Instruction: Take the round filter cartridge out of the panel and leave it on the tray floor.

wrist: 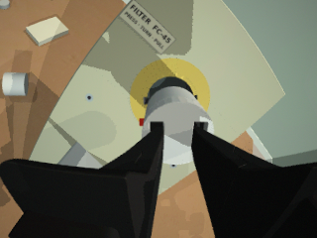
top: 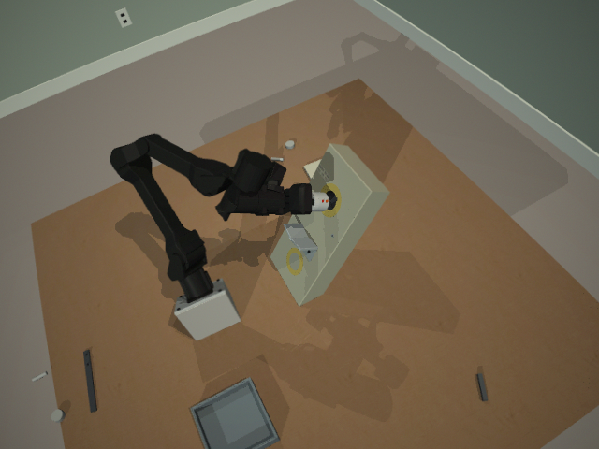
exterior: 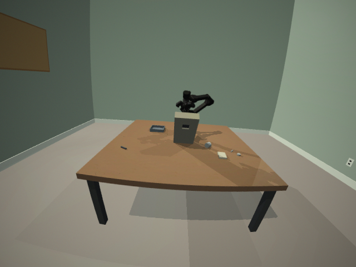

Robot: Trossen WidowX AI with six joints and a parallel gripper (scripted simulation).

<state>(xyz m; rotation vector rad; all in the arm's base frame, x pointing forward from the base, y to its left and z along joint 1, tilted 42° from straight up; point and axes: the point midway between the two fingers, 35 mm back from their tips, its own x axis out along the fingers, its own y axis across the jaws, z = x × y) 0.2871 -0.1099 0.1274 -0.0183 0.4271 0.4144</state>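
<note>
Now: the small grey bracket 13 cm below my gripper tip and 4 cm behind it. The rest, counted from my gripper tip: beige service panel: 11 cm below, 2 cm ahead; then round filter cartridge: 1 cm below, 1 cm ahead; then cream block: 31 cm to the left, 25 cm below, 16 cm ahead.
</note>
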